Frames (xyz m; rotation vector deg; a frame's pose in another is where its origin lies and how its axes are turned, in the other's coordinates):
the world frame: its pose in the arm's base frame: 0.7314 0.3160 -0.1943 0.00 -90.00 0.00
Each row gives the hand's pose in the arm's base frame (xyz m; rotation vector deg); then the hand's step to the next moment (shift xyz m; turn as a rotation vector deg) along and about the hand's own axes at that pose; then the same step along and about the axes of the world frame.
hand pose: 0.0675 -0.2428 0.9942 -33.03 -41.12 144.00
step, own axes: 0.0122 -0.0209 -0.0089 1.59 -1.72 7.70
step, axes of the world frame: 0.0019 0.0257 -0.0012 6.54 -0.78 4.62
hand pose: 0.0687 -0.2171 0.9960 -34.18 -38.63 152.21
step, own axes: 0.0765 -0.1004 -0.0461 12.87 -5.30 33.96
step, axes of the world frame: -0.0093 0.1322 0.0223 25.86 -2.93 25.88
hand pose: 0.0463 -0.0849 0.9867 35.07 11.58 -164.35
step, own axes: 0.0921 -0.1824 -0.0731 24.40 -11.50 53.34
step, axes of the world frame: -0.0878 0.1744 0.0947 39.16 -2.22 45.10
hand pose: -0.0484 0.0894 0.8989 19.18 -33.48 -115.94
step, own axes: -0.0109 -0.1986 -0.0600 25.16 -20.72 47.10
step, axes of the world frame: -0.1564 0.0765 0.1134 28.98 -0.69 49.40
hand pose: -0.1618 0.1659 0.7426 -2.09 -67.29 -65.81
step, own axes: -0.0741 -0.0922 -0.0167 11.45 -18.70 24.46
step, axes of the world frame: -0.1090 -0.0028 0.0489 9.80 -3.03 31.21
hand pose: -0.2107 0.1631 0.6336 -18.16 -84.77 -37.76
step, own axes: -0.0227 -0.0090 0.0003 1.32 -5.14 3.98
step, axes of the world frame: -0.0239 -0.0021 0.0046 0.66 -2.03 6.28
